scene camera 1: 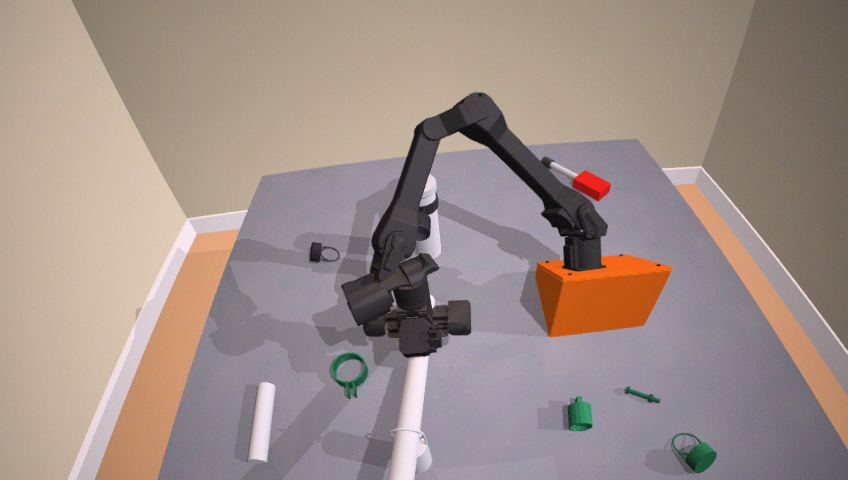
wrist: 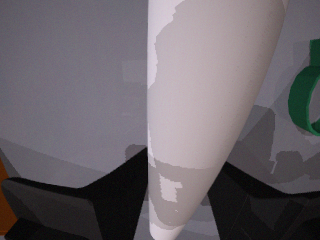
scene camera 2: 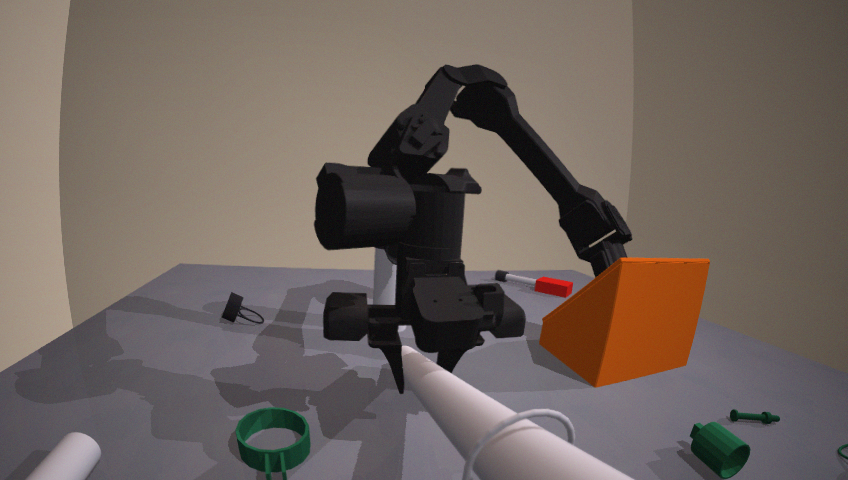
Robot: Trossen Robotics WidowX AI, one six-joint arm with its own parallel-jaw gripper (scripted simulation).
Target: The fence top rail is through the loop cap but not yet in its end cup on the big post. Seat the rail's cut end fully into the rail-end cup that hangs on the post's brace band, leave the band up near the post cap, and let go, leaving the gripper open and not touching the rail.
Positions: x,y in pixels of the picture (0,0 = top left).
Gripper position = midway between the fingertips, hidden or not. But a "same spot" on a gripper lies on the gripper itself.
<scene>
My gripper shows in scene camera 1 (422,342), in the wrist view and in scene camera 2. The same spot on my gripper: (wrist: 117,198) is (scene camera 2: 451,350).
</scene>
